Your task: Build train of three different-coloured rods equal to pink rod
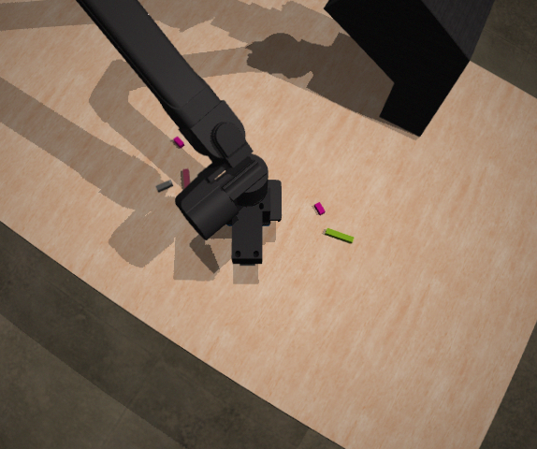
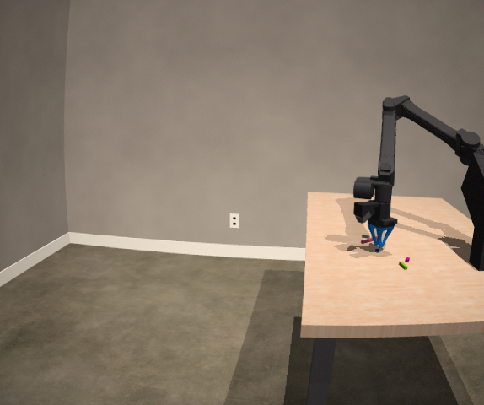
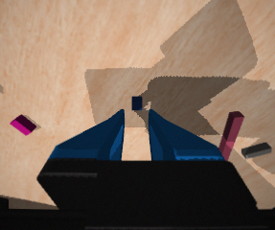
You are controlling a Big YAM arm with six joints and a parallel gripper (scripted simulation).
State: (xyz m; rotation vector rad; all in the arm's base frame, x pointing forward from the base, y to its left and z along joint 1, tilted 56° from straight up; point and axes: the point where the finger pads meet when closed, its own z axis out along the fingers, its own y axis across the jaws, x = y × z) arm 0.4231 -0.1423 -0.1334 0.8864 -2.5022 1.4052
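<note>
Now: hand 2 cm above the blue rod. The rest, counted from my hand: grey rod 17 cm to the right, 3 cm ahead, 2 cm below; then pink rod 12 cm to the right, 2 cm below, 2 cm ahead; then lime rod 15 cm to the left, 7 cm behind, 2 cm below.
</note>
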